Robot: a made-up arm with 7 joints.
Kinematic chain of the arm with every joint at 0, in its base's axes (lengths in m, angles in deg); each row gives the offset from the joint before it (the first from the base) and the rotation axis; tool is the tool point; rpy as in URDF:
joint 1: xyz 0 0 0.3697 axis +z
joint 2: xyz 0 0 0 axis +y
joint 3: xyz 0 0 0.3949 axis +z
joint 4: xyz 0.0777 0 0 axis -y
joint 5: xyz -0.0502 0 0.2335 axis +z
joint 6: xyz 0 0 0 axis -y
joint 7: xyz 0.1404 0 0 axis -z
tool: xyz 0 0 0 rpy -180 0 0
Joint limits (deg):
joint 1: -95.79..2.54
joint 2: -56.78..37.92
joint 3: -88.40..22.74
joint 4: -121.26..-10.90
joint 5: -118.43..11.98
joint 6: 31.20..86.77
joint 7: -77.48..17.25
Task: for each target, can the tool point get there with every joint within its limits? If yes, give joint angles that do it. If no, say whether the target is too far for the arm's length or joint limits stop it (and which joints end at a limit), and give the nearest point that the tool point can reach.
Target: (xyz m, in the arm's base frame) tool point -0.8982 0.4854 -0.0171
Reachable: no: too far | nearest point -0.4851 0.2622 0.4930 | short by 0.693 m
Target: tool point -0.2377 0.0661 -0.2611
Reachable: no: joint limits stop it (at a limit: joint 2, joint 3, joint 4, joint 6) | nearest point -0.3808 0.1059 0.4173 | short by 0.695 m
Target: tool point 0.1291 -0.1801 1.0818
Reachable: yes | joints -69.91 -8.89 10.51 -45.23 -0.34 77.81 -10.71
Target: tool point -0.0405 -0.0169 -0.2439
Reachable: no: joint limits stop it (at a limit: joint 1, joint 2, joint 4) | nearest point -0.0673 -0.3549 0.3140 | short by 0.653 m
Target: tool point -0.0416 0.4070 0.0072
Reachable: no: joint limits stop it (at a limit: joint 1, joint 2, joint 3, joint 4, joint 6) | nearest point -0.3128 0.2794 0.4153 | short by 0.506 m
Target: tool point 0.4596 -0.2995 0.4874
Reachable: yes | joints -27.78 25.17 -1.93 -106.02 -85.93 75.18 -7.74
